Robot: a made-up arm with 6 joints. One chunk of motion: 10 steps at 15 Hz.
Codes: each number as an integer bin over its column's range. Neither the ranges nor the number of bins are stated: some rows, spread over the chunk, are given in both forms.
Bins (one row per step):
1: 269 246 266 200 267 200
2: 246 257 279 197 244 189
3: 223 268 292 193 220 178
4: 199 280 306 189 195 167
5: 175 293 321 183 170 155
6: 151 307 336 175 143 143
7: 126 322 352 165 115 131
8: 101 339 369 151 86 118
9: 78 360 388 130 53 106
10: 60 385 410 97 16 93
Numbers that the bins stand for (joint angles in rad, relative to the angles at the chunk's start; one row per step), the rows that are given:
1: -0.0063 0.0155 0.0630 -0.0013 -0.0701 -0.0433
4: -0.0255 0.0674 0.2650 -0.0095 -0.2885 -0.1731
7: -0.0455 0.1315 0.4972 -0.0273 -0.5312 -0.3147
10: -0.0636 0.2277 0.7901 -0.0779 -0.8315 -0.4642
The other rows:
2: -0.0126 0.0323 0.1286 -0.0035 -0.1399 -0.0866
3: -0.0189 0.0491 0.1943 -0.0065 -0.2127 -0.1298
5: -0.0321 0.0872 0.3407 -0.0139 -0.3643 -0.2203
6: -0.0386 0.1086 0.4164 -0.0199 -0.4462 -0.2675
8: -0.0523 0.1575 0.5831 -0.0377 -0.6191 -0.3659
9: -0.0586 0.1895 0.6790 -0.0533 -0.7192 -0.4131

